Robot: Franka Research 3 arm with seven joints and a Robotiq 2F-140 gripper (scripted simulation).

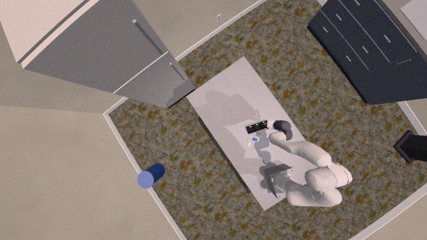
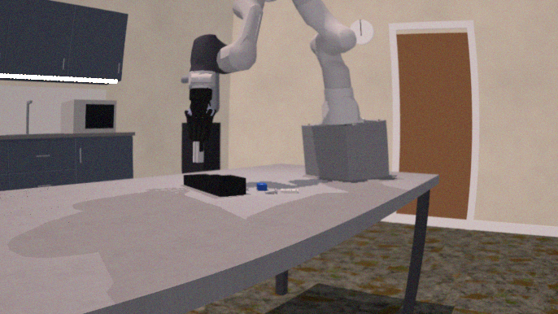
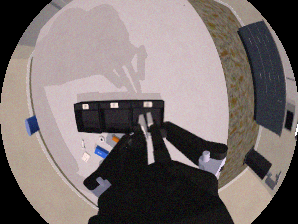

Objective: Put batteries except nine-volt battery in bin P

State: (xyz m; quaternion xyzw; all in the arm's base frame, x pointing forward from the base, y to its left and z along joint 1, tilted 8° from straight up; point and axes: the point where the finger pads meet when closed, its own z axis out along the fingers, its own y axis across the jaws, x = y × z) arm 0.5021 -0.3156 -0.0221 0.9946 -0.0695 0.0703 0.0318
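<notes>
The black bin is 30 mm ahead of my hand, 70 mm to the left of it and 90 mm below it. Also, from my hand: orange battery: 50 mm behind, 110 mm to the left, 100 mm below; then thin pale stick: 10 mm behind, 260 mm to the left, 100 mm below; then small blue block: 70 mm behind, 190 mm to the left, 100 mm below.
</notes>
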